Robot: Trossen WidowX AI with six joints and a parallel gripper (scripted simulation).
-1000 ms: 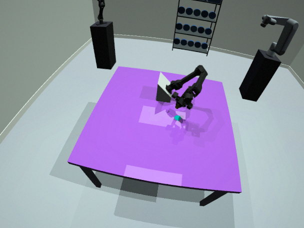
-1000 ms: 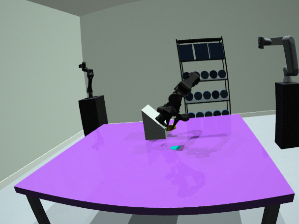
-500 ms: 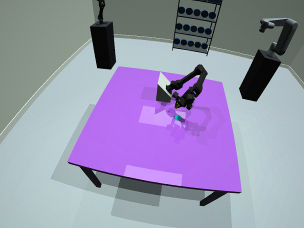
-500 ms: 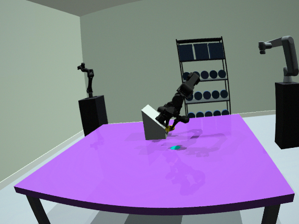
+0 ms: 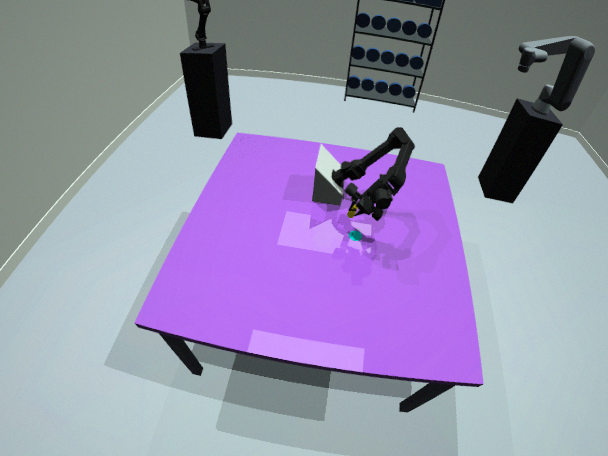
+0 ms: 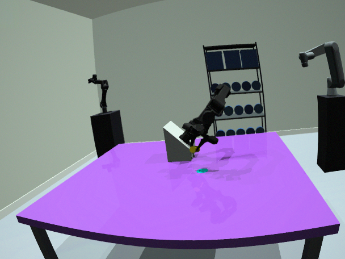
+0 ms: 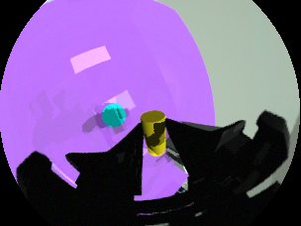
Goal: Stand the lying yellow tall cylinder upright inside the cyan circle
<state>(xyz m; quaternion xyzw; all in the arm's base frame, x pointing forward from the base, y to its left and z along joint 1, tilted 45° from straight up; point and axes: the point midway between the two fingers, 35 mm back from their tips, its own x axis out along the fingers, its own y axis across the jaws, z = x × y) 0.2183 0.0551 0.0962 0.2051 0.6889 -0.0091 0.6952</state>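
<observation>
Right now my gripper tip is 11 cm above the cyan circle, 4 cm to the right of it and 2 cm short of it. From my gripper tip the other things lie so: yellow tall cylinder 2 cm behind, 1 cm below.
</observation>
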